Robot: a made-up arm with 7 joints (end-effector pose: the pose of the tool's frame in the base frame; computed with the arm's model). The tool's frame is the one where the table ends.
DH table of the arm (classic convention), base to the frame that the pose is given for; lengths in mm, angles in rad. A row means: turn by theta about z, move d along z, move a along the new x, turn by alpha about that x. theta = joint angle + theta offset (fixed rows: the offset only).
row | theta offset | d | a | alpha
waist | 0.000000 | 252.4 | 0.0 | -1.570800
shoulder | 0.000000 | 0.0 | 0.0 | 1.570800
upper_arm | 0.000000 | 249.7 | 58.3 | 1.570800
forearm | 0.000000 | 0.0 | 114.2 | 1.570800
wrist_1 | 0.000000 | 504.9 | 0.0 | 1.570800
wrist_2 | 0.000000 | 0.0 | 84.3 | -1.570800
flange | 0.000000 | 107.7 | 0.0 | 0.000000
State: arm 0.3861 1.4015 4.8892 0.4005 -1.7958 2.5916 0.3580
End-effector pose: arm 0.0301 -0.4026 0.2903 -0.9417 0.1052 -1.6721
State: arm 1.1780 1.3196 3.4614 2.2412 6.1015 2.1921 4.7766
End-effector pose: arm 0.2762 0.3411 0.8301 1.7355 -0.3059 -0.5083
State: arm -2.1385 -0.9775 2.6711 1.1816 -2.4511 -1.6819 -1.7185
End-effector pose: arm 0.3135 0.2140 -0.0318 1.5033 -1.3559 -0.9738
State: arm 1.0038 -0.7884 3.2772 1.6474 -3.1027 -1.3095 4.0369
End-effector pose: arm -0.2325 -0.5023 0.0874 -0.2859 2.7444 0.4286
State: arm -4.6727 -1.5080 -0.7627 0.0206 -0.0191 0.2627 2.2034
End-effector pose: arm 0.1488 0.3939 0.4018 -1.6241 1.1044 1.1109
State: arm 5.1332 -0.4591 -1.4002 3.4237 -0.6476 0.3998 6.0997
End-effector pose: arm 0.0768 0.4551 0.9792 -0.5537 -0.4135 -0.1786
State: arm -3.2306 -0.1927 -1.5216 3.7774 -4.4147 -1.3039 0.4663
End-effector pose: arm 0.2154 -0.2862 0.7838 0.7678 1.2222 0.9821
